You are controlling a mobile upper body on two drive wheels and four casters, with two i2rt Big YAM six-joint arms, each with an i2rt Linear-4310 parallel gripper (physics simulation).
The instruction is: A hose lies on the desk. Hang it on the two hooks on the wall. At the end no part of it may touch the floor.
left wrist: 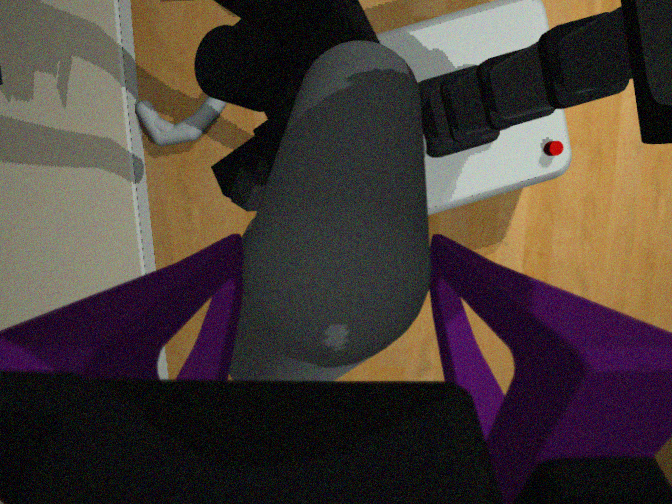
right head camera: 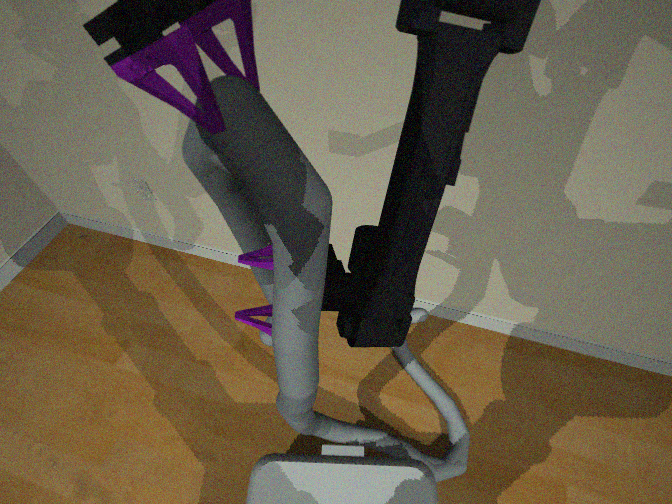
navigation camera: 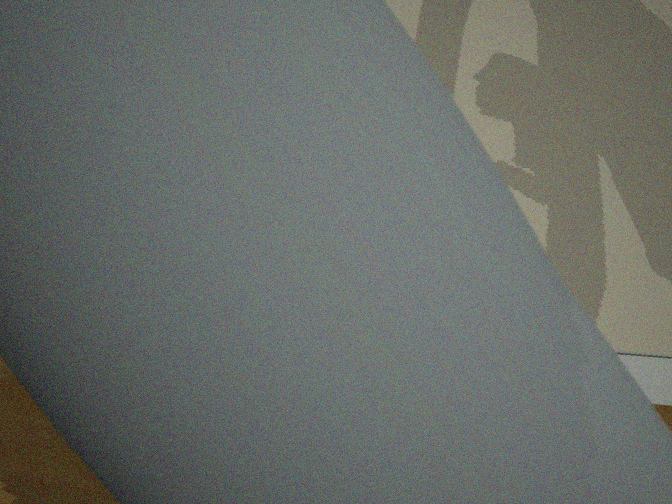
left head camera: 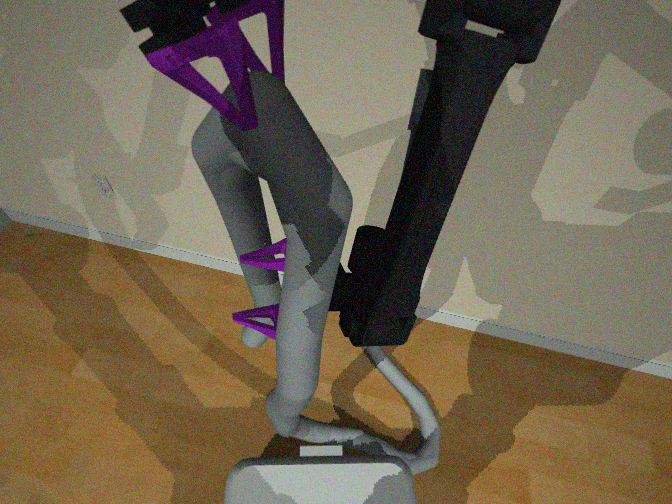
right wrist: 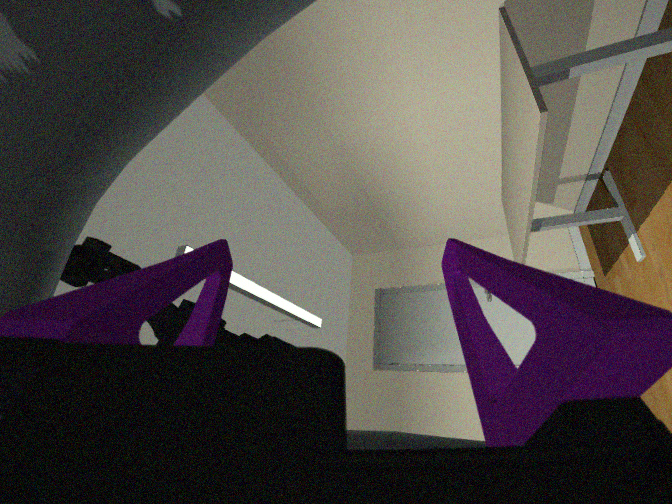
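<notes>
The grey hose (left head camera: 293,217) hangs in front of the wall. My left gripper (left head camera: 260,100) is shut on its upper bend, near the top of the left head view. It also shows in the right head view (right head camera: 227,103) and in the left wrist view (left wrist: 336,244), with the hose (left wrist: 336,217) between the fingers. My right gripper (left head camera: 260,287) is lower and open, with its purple fingers beside the hanging hose. In the right wrist view nothing lies between its fingers (right wrist: 336,246), and the hose (right wrist: 81,81) is at the upper left. The hooks are not in view.
The lower hose curls down by my grey base (left head camera: 320,480) and loops back up behind my right arm (left head camera: 428,189). The wall and its skirting board (left head camera: 542,336) are close ahead. A desk frame (right wrist: 569,135) shows in the right wrist view. The hose (navigation camera: 244,271) fills most of the navigation view.
</notes>
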